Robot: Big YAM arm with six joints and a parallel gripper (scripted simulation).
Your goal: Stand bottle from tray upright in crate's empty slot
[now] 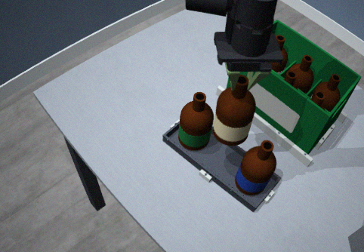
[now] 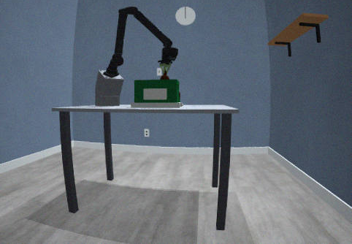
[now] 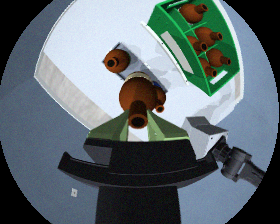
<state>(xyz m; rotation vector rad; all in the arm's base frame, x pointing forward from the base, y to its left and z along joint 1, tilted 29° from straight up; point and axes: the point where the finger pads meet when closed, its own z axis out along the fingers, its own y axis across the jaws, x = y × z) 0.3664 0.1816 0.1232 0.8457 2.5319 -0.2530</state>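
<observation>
My gripper is now 60 mm above the brown bottle. Also, from my hand: grey tray: 250 mm below; then crate: 10 mm behind, 250 mm to the right, 180 mm below.
</observation>
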